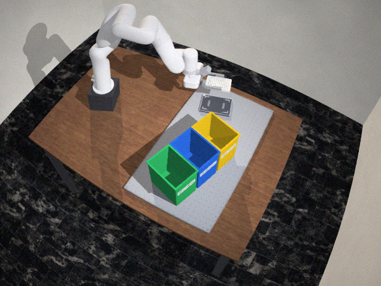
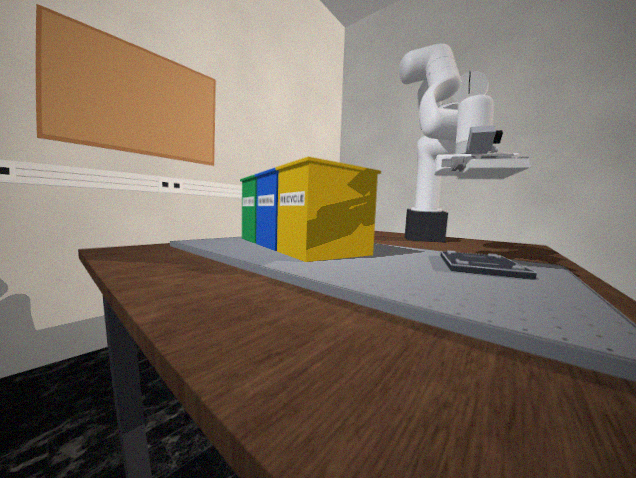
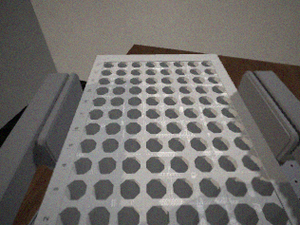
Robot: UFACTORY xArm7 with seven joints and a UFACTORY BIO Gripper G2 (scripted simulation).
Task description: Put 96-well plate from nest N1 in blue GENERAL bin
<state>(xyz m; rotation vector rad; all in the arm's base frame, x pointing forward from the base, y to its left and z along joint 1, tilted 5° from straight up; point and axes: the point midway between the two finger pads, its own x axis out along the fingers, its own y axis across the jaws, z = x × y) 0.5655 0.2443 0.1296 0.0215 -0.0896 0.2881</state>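
The blue general bin lies 8 cm ahead of my hand, 40 cm to the right of it and 10 cm below it. Also, from my hand: white 96-well plate: 1 cm below; then yellow recycle bin: 12 cm ahead, 28 cm to the right, 10 cm below; then dark plate nest N1: 18 cm below.
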